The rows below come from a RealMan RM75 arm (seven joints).
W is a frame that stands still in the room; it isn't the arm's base.
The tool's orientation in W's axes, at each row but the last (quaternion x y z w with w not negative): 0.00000 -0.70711 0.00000 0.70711; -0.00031 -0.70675 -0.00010 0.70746; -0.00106 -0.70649 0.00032 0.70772; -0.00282 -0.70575 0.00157 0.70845; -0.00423 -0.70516 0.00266 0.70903; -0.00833 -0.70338 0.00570 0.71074; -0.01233 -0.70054 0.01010 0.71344; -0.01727 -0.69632 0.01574 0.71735; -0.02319 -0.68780 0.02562 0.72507; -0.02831 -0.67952 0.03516 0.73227; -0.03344 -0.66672 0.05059 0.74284
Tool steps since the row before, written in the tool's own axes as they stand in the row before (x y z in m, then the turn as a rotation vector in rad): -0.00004 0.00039 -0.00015 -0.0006 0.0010 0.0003; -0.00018 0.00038 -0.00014 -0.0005 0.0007 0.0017; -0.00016 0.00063 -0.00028 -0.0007 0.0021 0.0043; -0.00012 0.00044 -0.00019 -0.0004 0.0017 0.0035; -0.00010 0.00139 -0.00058 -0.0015 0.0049 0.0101; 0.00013 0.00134 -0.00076 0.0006 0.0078 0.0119; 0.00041 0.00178 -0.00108 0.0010 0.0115 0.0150; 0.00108 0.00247 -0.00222 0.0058 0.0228 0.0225; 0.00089 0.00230 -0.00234 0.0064 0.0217 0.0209; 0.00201 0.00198 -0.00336 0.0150 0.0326 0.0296; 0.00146 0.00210 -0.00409 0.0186 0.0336 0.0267
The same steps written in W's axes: 0.00015 0.00039 -0.00004 -0.0003 0.0010 -0.0006; 0.00014 0.00038 -0.00018 -0.0017 0.0007 -0.0005; 0.00028 0.00063 -0.00016 -0.0043 0.0021 -0.0007; 0.00019 0.00044 -0.00012 -0.0035 0.0017 -0.0004; 0.00058 0.00139 -0.00012 -0.0101 0.0049 -0.0015; 0.00077 0.00134 0.00010 -0.0119 0.0079 0.0006; 0.00109 0.00179 0.00033 -0.0149 0.0116 0.0009; 0.00225 0.00251 0.00090 -0.0223 0.0231 0.0054; 0.00237 0.00236 0.00060 -0.0206 0.0221 0.0060; 0.00347 0.00217 0.00157 -0.0288 0.0336 0.0142; 0.00416 0.00233 0.00075 -0.0256 0.0351 0.0173
